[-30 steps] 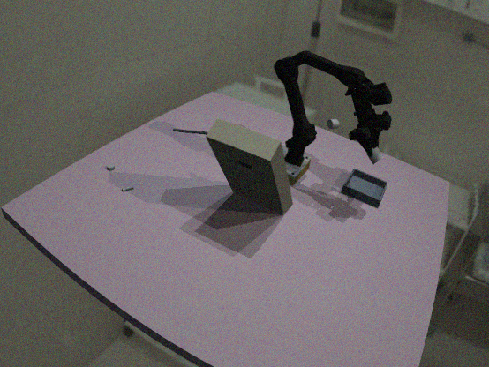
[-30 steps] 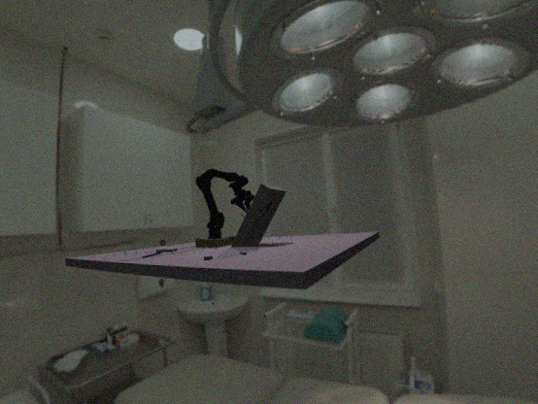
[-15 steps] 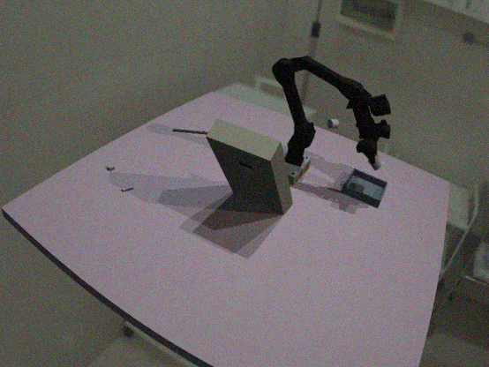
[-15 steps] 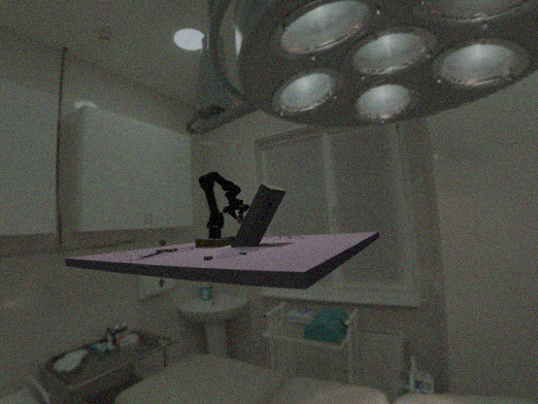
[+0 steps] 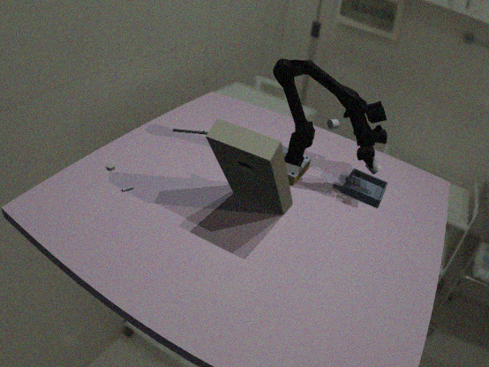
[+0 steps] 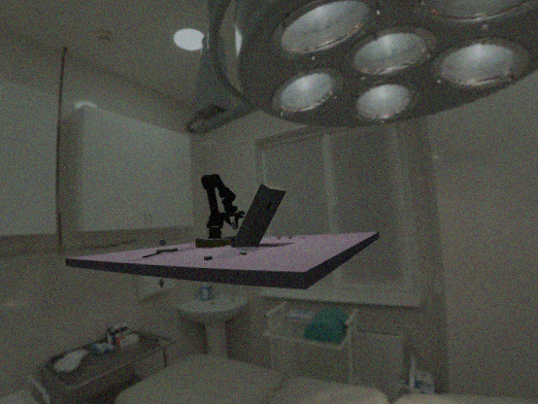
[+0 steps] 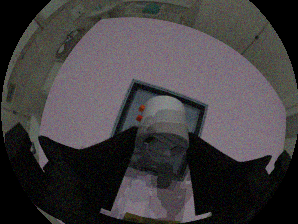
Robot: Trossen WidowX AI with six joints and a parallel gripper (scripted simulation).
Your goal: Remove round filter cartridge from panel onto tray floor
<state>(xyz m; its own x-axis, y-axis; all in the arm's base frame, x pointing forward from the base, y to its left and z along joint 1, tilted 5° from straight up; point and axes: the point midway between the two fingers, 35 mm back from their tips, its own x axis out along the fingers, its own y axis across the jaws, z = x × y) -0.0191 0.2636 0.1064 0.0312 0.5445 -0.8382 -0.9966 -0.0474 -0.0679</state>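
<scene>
My gripper tip is now right at the round filter cartridge. The rest, counted from my gripper tip: dark tray 10 cm below; service panel 33 cm ahead, 34 cm to the right, 4 cm above.
</scene>
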